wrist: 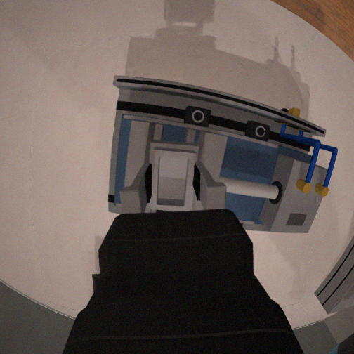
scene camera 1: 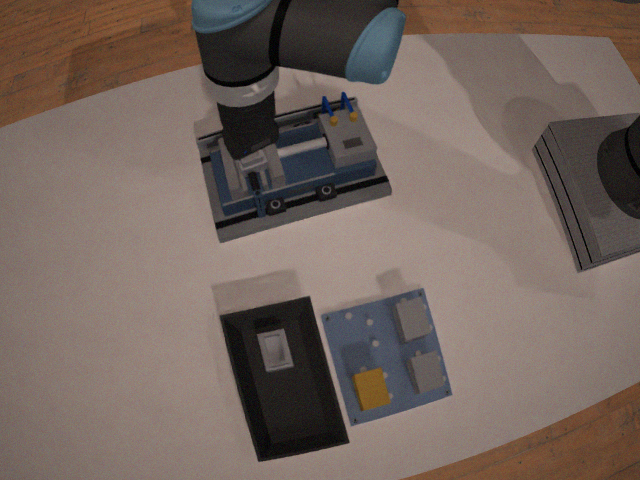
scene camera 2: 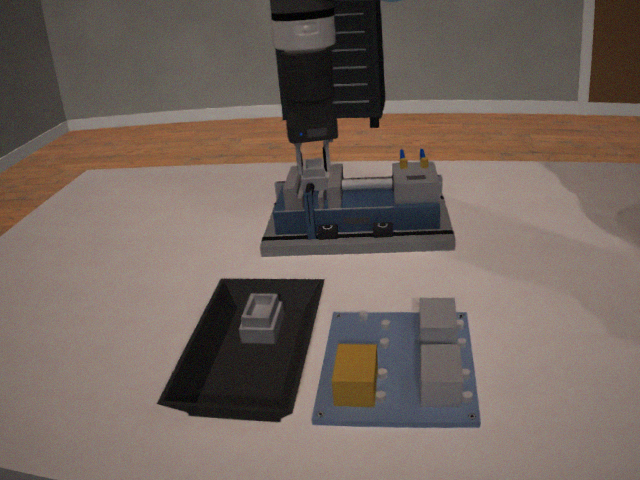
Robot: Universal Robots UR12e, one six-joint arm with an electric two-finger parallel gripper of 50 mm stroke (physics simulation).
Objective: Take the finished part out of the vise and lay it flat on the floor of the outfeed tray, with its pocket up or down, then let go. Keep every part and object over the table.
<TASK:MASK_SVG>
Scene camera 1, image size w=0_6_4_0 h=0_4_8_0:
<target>my gripper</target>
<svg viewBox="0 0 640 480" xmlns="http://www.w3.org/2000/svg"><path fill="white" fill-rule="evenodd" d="M275 96L267 108L248 117L229 116L218 107L223 126L222 136L224 144L236 162L279 140L279 126L274 120Z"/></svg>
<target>yellow block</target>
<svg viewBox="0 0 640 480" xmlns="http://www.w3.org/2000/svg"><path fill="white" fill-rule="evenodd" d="M381 367L352 376L361 411L391 403Z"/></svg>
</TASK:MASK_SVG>
